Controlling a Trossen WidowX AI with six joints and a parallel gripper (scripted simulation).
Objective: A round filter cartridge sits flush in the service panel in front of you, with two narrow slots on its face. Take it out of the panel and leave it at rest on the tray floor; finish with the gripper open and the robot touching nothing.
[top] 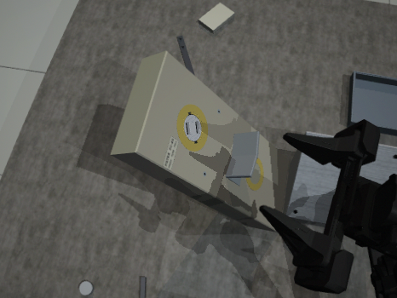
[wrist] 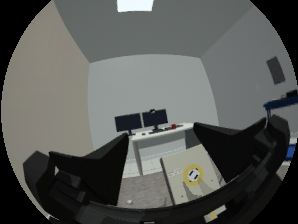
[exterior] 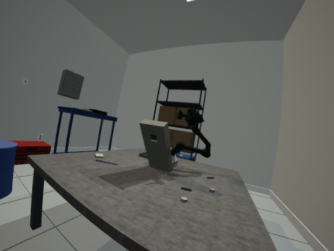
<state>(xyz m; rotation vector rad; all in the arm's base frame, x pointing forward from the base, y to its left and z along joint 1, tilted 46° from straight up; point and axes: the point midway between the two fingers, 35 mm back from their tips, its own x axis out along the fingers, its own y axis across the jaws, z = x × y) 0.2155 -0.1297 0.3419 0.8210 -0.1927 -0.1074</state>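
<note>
The round filter cartridge is 21 cm below my gripper tip, 16 cm ahead of it and 10 cm to the right of it. The rest, counted from my gripper tip: block (58 cm to the right, 48 cm below, 27 cm ahead); then tray (48 cm below, 44 cm to the right, 22 cm behind).
</note>
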